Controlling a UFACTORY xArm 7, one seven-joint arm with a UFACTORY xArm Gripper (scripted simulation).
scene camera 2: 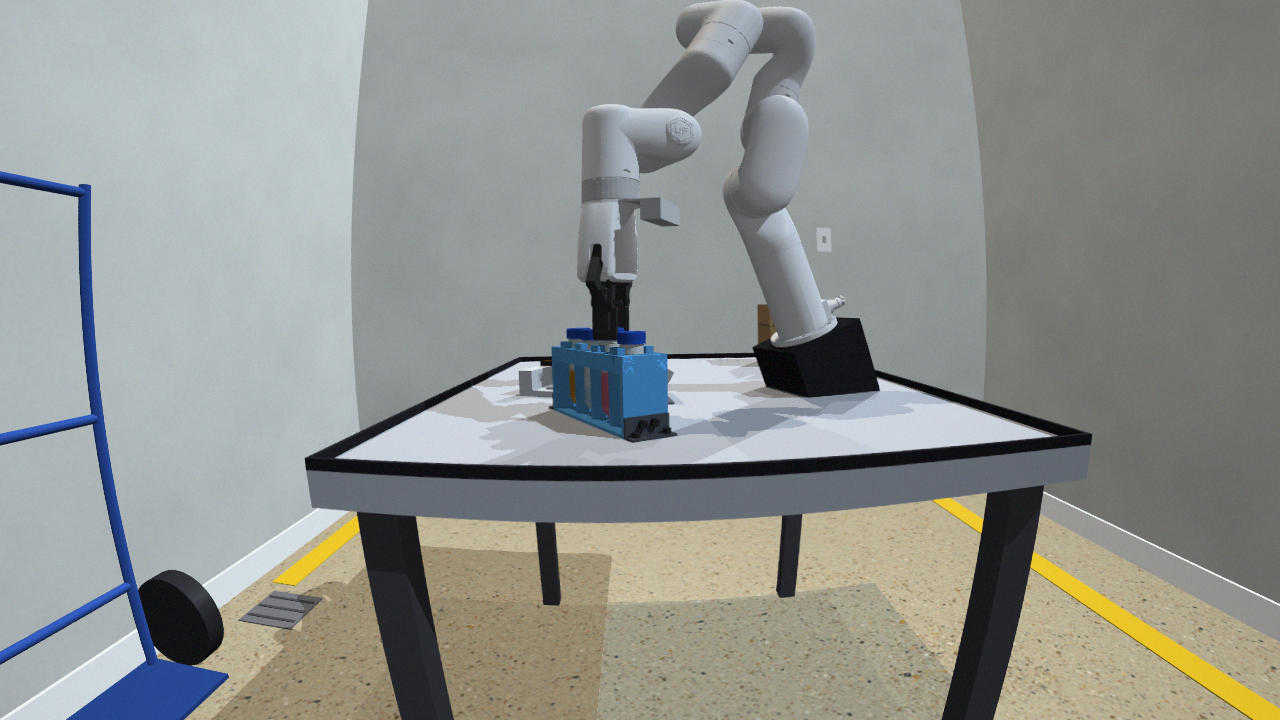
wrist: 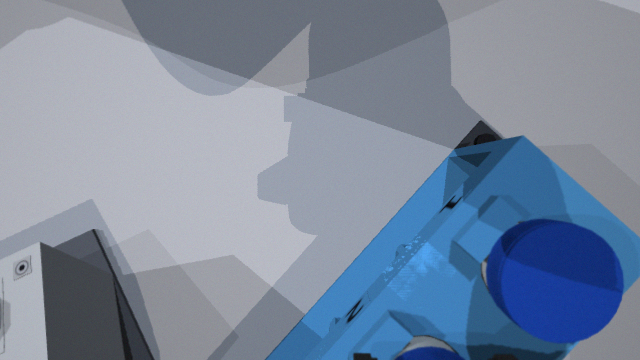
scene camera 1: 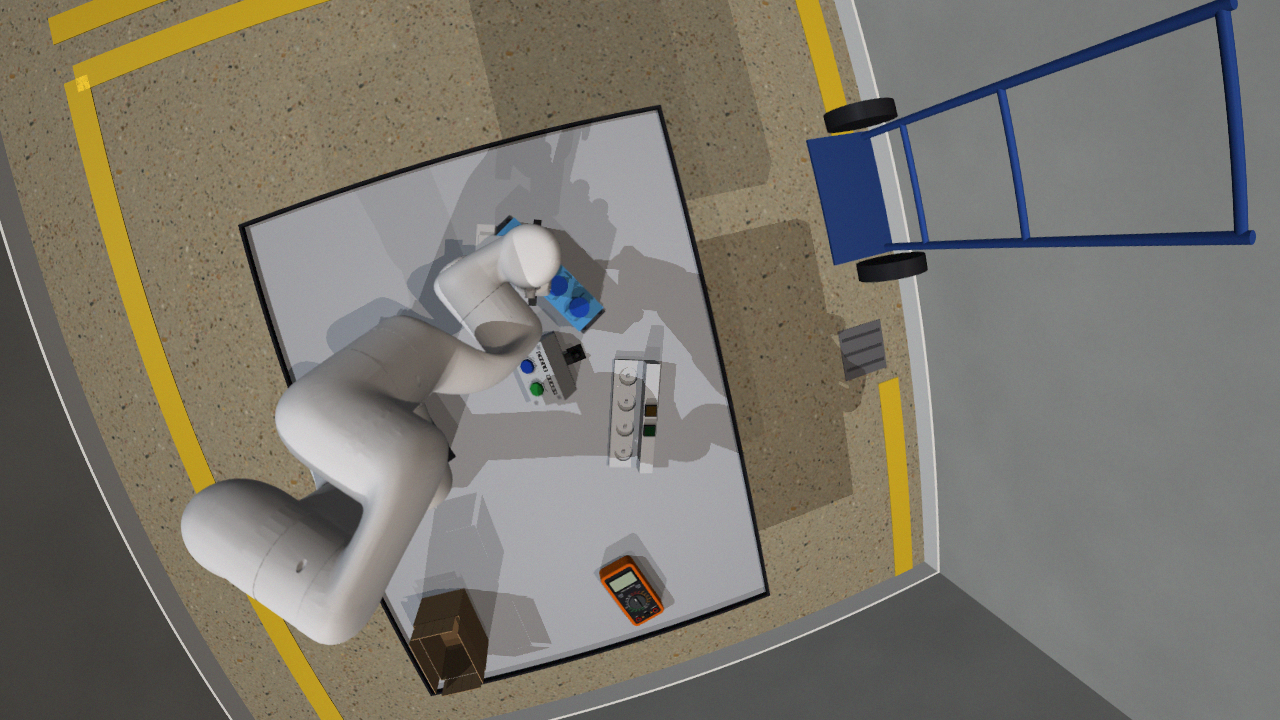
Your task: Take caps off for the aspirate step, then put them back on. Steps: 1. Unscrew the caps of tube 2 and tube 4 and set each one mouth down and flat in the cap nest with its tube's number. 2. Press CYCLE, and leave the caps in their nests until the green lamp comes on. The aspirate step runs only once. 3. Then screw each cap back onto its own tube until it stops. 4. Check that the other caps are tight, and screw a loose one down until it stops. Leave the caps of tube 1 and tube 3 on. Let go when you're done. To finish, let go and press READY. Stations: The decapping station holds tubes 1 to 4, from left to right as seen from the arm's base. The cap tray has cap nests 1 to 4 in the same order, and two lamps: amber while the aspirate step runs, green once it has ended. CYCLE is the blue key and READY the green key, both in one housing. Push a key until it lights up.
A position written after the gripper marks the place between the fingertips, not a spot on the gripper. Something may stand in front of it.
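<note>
There's a key housing (wrist: pixel 60 299) for you to picture, and the gripper (scene camera 2: pixel 611 338) is in view too.
</note>
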